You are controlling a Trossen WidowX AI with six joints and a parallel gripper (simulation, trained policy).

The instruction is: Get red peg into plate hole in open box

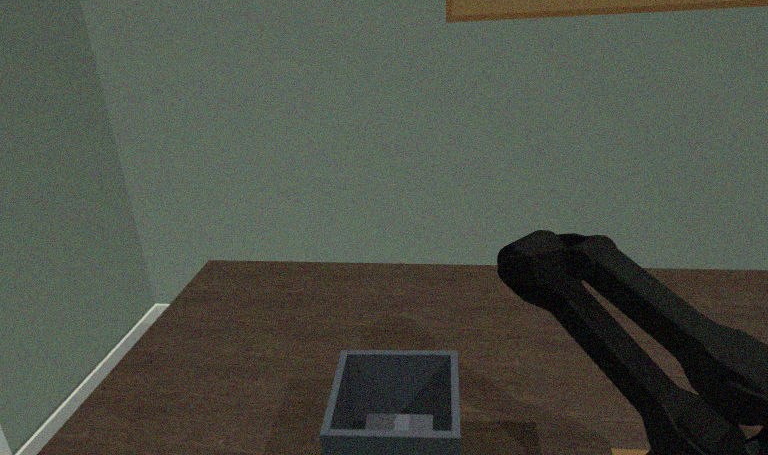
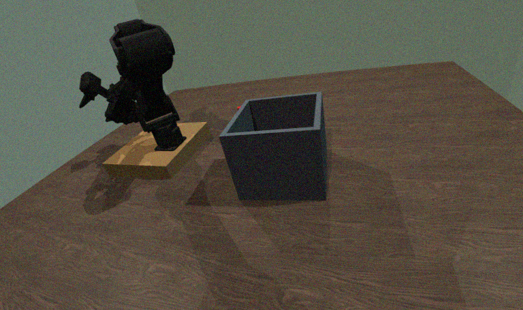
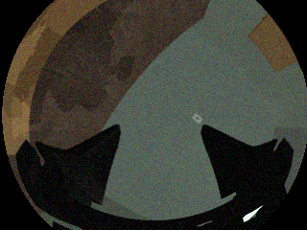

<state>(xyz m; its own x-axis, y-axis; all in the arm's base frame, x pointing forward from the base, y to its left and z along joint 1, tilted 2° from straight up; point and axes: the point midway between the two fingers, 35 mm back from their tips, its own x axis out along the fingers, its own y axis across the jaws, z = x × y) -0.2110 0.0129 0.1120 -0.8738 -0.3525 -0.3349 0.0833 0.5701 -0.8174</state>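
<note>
Right now my gripper tip is 400 mm short of the red peg, 120 mm to the right of it and 110 mm above it. From my gripper tip the other things lie so: light grey plate (560 mm ahead, 100 mm below, 60 mm to the right).
</note>
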